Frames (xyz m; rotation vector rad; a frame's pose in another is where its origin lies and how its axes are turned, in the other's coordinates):
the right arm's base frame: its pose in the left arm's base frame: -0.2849 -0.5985 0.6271 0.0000 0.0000 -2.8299
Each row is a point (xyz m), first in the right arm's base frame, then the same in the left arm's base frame.
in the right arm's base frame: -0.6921 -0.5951 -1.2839
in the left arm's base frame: 0.1914 0.1802 -0.6568
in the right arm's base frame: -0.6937 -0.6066 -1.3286
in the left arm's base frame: 0.1893 0.1916 -0.7015
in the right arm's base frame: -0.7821 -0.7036 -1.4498
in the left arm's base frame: 0.2437 0.3110 -0.8227
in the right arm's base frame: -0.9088 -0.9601 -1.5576
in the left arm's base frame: 0.2857 0.5940 -0.9305
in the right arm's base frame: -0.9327 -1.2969 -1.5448
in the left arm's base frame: 0.2051 0.9219 -0.9177
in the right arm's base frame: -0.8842 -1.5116 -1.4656
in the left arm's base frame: 0.0931 1.1114 -0.8385
